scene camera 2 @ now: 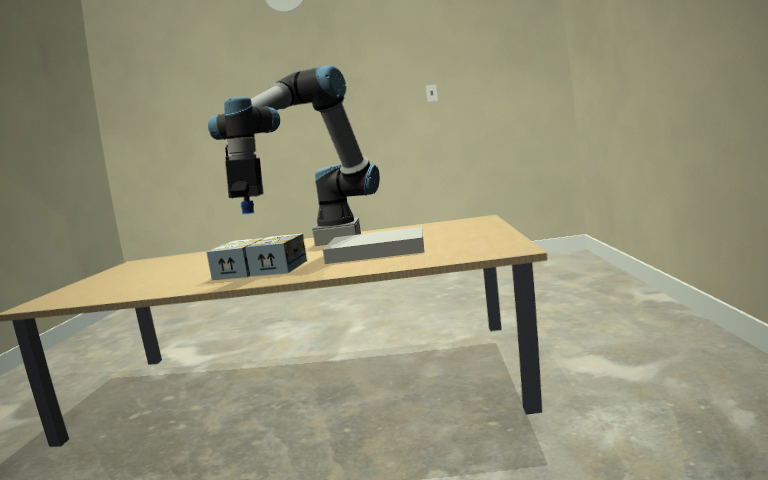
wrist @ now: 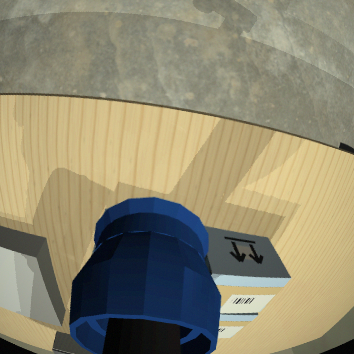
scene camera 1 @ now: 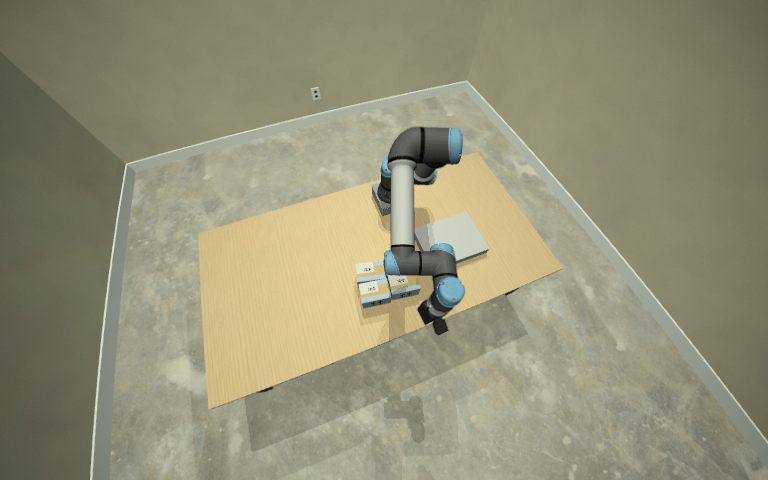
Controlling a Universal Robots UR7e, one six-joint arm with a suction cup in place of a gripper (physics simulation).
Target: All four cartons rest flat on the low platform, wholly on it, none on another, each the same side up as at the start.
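Seen in the pictures: end effector, tool point: [scene camera 2: 248, 213] [wrist: 150, 247]; arm's base, origin of the base link: [scene camera 2: 335, 222].
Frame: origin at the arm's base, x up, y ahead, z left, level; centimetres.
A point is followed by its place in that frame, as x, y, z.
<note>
Blue-grey cartons with tan tops and white labels stand grouped on the table. The front left carton [scene camera 1: 374, 292] @[2.3, 49.9, -28.8] [scene camera 2: 228, 263] @[-2.2, 53.6, -28.4] [wrist: 248, 254] @[-2.0, 53.4, -29.4] and front right carton [scene camera 1: 403, 286] @[2.3, 52.1, -15.9] [scene camera 2: 274, 260] @[-2.8, 55.2, -12.9] show upright double arrows on their sides. A back left carton [scene camera 1: 365, 269] @[2.4, 38.3, -28.8] [wrist: 229, 331] @[2.3, 37.1, -31.1] stands behind. A fourth carton cannot be made out; the arm covers part of the group in scene camera 1. The low grey platform [scene camera 1: 459, 234] @[-2.4, 36.3, 23.1] [scene camera 2: 376, 247] @[-3.9, 48.8, 18.6] [wrist: 15, 285] @[-2.5, 37.9, 8.9] bears no carton. My blue suction cup [scene camera 2: 247, 207] [wrist: 151, 217] is open, holds nothing and hangs above carton height.
The wooden table [scene camera 1: 271, 294] @[-7.3, 29.9, -74.3] [scene camera 2: 130, 283] @[-7.3, 40.0, -72.1] [wrist: 130, 135] @[-7.3, 66.4, -11.9] carries my arm's base [scene camera 1: 380, 200] @[0.0, 2.9, -7.4] [scene camera 2: 336, 233] @[-3.3, 8.5, 0.8] at its back, behind the cartons and close to the platform. My forearm [scene camera 1: 402, 206] @[49.0, 41.7, -15.3] reaches over the table. The table's front edge lies near the cartons.
</note>
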